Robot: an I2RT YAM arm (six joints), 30 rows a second.
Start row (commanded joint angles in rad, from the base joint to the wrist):
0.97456, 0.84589, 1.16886, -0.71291, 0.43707, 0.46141
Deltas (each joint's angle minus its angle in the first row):
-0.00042, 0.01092, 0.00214, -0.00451, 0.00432, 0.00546
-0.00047, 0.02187, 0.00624, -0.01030, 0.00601, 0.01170
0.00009, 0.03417, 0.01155, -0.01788, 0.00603, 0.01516
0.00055, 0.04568, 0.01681, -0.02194, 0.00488, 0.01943
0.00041, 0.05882, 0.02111, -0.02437, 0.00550, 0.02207
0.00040, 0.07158, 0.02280, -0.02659, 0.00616, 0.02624
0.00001, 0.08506, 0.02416, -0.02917, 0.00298, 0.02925
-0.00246, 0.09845, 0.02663, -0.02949, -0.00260, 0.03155
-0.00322, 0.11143, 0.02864, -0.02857, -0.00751, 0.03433
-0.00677, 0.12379, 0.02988, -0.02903, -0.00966, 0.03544
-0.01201, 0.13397, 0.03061, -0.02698, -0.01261, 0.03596
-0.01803, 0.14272, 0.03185, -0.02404, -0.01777, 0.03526
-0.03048, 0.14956, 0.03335, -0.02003, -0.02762, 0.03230
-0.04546, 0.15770, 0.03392, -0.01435, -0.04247, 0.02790
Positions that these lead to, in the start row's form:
0.97414, 0.85681, 1.17100, -0.71742, 0.44139, 0.46687
0.97409, 0.86776, 1.17510, -0.72321, 0.44308, 0.47311
0.97465, 0.88006, 1.18041, -0.73079, 0.44310, 0.47657
0.97511, 0.89157, 1.18567, -0.73485, 0.44195, 0.48084
0.97497, 0.90471, 1.18997, -0.73728, 0.44257, 0.48348
0.97496, 0.91747, 1.19166, -0.73950, 0.44323, 0.48765
0.97457, 0.93095, 1.19302, -0.74208, 0.44005, 0.49066
0.97210, 0.94434, 1.19549, -0.74240, 0.43447, 0.49296
0.97134, 0.95732, 1.19750, -0.74148, 0.42956, 0.49574
0.96779, 0.96968, 1.19874, -0.74194, 0.42741, 0.49685
0.96255, 0.97986, 1.19947, -0.73989, 0.42446, 0.49737
0.95653, 0.98861, 1.20071, -0.73695, 0.41930, 0.49667
0.94408, 0.99545, 1.20221, -0.73294, 0.40945, 0.49371
0.92910, 1.00359, 1.20278, -0.72726, 0.39460, 0.48931

